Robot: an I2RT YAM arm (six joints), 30 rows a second.
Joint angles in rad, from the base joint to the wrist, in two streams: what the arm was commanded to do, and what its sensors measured. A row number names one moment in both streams.
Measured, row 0:
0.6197 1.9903 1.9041 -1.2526 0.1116 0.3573
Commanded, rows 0 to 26:
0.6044 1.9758 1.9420 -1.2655 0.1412 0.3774
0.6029 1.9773 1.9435 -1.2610 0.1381 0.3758
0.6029 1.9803 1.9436 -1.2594 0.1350 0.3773
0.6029 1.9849 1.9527 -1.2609 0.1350 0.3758
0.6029 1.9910 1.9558 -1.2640 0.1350 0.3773
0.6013 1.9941 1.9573 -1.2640 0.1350 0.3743
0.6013 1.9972 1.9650 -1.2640 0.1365 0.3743
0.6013 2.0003 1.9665 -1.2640 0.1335 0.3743
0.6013 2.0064 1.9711 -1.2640 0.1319 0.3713
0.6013 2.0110 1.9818 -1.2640 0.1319 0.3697
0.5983 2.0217 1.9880 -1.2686 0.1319 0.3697
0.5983 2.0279 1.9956 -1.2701 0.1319 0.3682
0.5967 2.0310 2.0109 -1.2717 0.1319 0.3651
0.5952 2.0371 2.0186 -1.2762 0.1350 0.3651
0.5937 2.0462 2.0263 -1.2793 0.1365 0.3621
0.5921 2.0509 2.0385 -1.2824 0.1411 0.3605
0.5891 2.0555 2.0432 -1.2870 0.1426 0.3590
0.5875 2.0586 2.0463 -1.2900 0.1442 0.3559
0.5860 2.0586 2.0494 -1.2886 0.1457 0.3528
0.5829 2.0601 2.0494 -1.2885 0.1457 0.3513
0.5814 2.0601 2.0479 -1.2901 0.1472 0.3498
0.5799 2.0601 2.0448 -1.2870 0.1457 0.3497
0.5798 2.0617 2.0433 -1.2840 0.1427 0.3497
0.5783 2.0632 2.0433 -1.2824 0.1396 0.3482
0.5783 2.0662 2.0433 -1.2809 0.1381 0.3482
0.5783 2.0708 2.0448 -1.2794 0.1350 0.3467
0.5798 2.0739 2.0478 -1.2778 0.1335 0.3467
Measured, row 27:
0.5846 2.0670 2.0048 -1.2732 0.1200 0.3557
